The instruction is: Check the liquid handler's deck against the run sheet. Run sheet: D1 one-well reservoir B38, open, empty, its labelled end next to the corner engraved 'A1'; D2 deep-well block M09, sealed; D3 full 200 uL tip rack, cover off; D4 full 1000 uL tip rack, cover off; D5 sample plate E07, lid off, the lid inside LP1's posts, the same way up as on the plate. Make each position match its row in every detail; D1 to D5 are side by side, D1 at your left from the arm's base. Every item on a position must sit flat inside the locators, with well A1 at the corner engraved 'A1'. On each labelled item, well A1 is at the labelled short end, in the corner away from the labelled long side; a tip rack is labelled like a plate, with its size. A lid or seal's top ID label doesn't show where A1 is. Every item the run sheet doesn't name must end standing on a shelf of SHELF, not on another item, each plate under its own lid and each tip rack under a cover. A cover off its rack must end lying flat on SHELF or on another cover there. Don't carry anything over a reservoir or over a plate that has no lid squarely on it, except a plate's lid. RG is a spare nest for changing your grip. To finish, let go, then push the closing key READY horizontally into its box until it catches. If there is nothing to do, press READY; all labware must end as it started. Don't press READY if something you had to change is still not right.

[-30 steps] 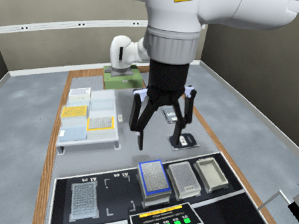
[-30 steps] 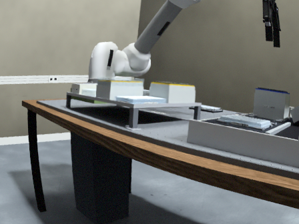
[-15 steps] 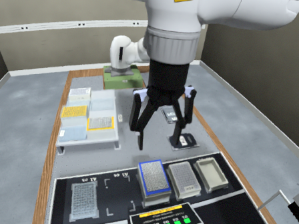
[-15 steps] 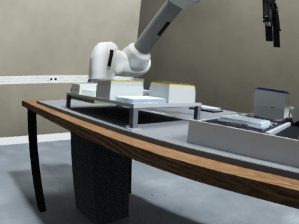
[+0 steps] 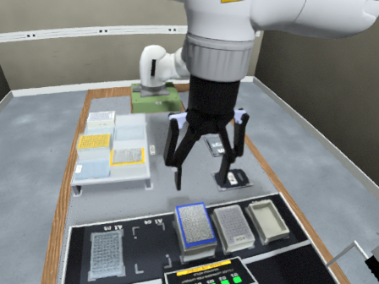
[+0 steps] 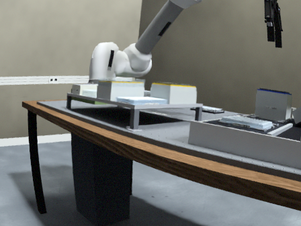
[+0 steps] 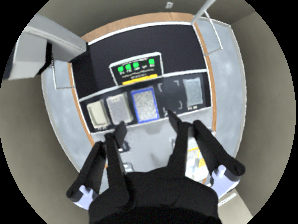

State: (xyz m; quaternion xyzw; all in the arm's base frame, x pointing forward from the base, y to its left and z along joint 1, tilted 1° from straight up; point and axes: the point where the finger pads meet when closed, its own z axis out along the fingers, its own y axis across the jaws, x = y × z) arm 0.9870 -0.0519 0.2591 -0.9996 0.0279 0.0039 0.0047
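Right now my hand is 22 cm above the blue-rimmed tip rack and 1 cm past it. Also, from my hand: cream reservoir (27 cm below, 25 cm to the left, 1 cm ahead); deep-well block (26 cm below, 13 cm to the left, 1 cm ahead); clear sample plate (28 cm below, 25 cm to the right, 1 cm behind).
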